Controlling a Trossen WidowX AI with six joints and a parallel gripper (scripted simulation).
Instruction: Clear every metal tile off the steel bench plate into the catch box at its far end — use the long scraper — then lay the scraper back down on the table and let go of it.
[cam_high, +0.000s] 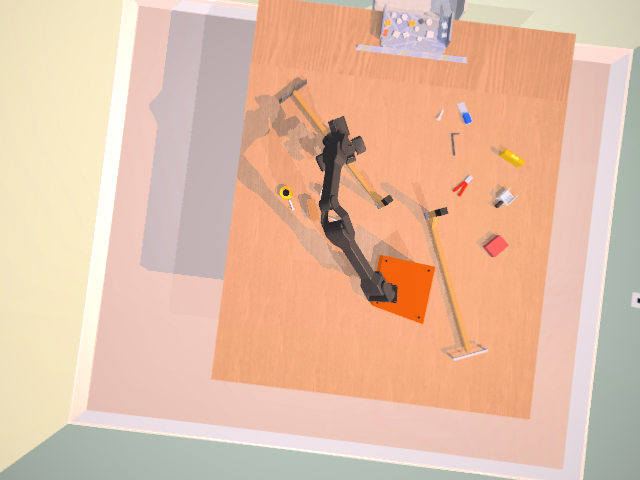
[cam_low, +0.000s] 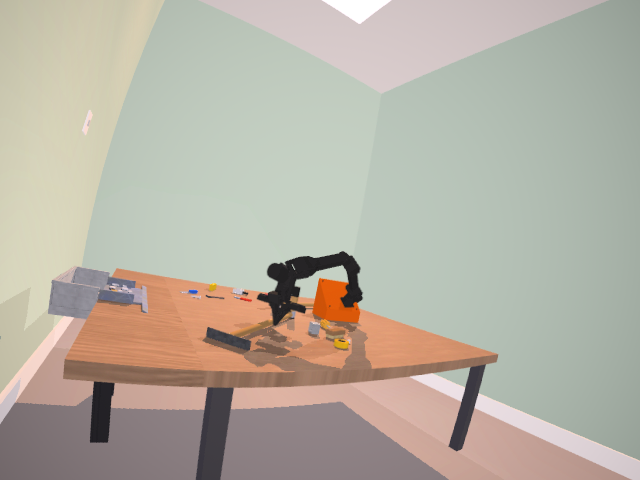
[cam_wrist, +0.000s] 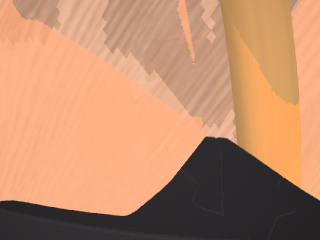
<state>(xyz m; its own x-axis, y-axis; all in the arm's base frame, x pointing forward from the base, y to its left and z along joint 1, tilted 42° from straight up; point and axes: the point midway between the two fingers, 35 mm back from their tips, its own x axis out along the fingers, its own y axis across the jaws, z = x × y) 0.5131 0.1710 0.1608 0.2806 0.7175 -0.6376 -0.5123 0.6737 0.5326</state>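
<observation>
Right now the long scraper is 3 cm ahead of my gripper tip and 5 cm above it. From my gripper tip the other things lie so: wooden block: 22 cm behind, 8 cm to the left; grey square piece: 16 cm behind, 3 cm to the left, 1 cm above; tape measure: 17 cm behind, 19 cm to the left.
</observation>
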